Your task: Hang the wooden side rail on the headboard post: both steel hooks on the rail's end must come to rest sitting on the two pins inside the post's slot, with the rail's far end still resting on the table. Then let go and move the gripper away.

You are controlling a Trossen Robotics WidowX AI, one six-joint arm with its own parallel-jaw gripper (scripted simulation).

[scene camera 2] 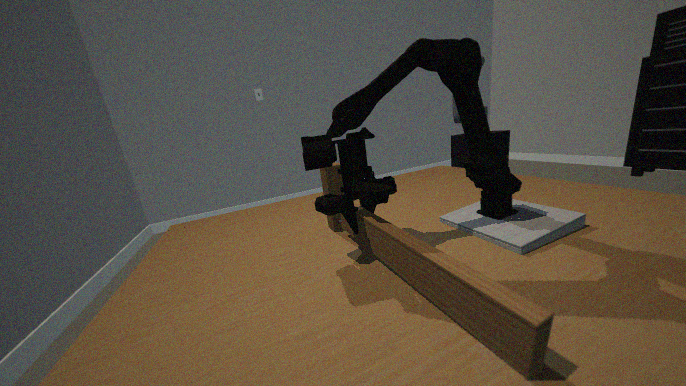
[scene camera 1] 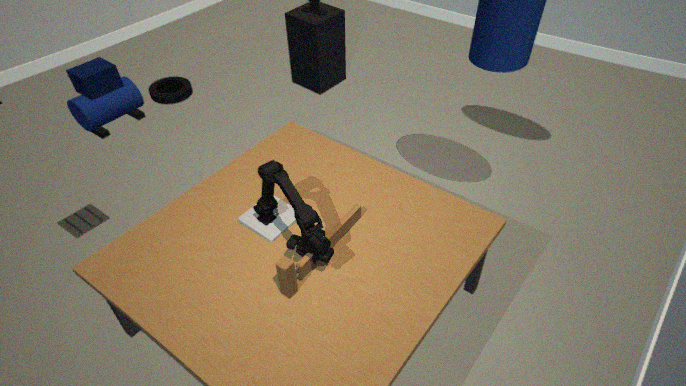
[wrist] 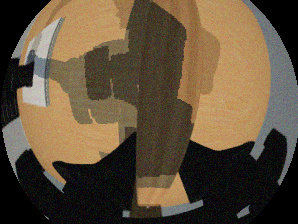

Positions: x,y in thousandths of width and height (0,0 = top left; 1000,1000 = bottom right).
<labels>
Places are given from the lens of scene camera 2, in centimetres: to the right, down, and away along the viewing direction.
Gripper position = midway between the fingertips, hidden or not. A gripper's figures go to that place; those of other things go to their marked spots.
my gripper (scene camera 2: 528,597): 4, 9, 55
wooden side rail (scene camera 2: 753,854): 18, 14, 24
</labels>
